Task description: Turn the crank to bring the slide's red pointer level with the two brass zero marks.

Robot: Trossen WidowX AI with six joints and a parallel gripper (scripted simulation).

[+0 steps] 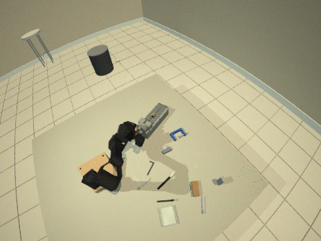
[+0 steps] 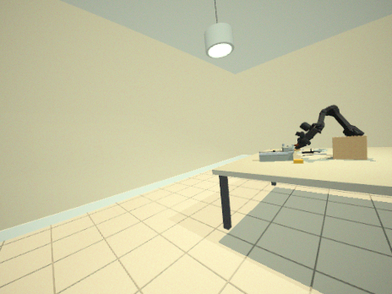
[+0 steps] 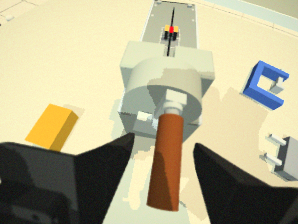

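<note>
Now: gripper tip 30 mm below the brown crank handle and 20 mm past it. Also, from my gripper tip: red pointer: 160 mm ahead, 50 mm to the left, 10 mm below; then grey clamp: 180 mm to the right, 80 mm below, 80 mm ahead; then orange block: 160 mm to the left, 80 mm below, 20 mm behind.
</note>
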